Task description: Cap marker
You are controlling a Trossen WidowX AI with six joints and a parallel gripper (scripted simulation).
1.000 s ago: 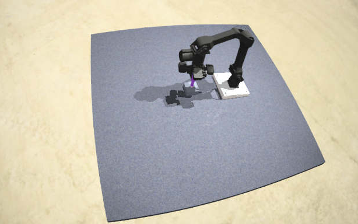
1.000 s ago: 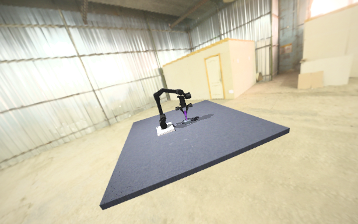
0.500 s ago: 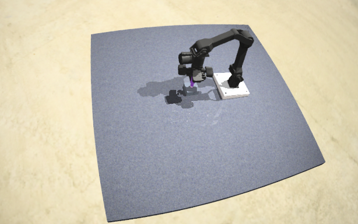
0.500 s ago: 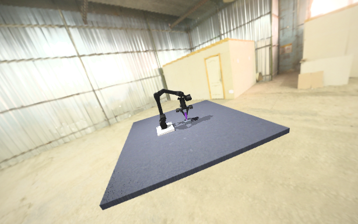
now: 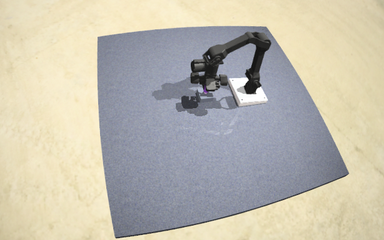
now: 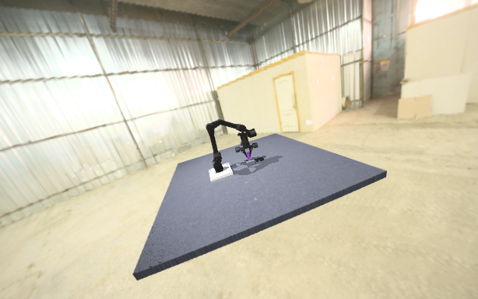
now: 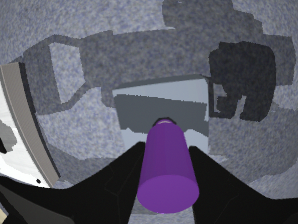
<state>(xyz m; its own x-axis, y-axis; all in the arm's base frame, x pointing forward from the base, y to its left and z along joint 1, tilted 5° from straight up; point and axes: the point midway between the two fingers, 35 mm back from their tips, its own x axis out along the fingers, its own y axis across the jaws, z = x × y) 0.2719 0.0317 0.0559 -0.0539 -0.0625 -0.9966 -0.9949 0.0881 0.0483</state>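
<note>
Now: gripper tip 10 mm below the cap. From my gripper tip the other things lie so: holder block 50 mm below.
</note>
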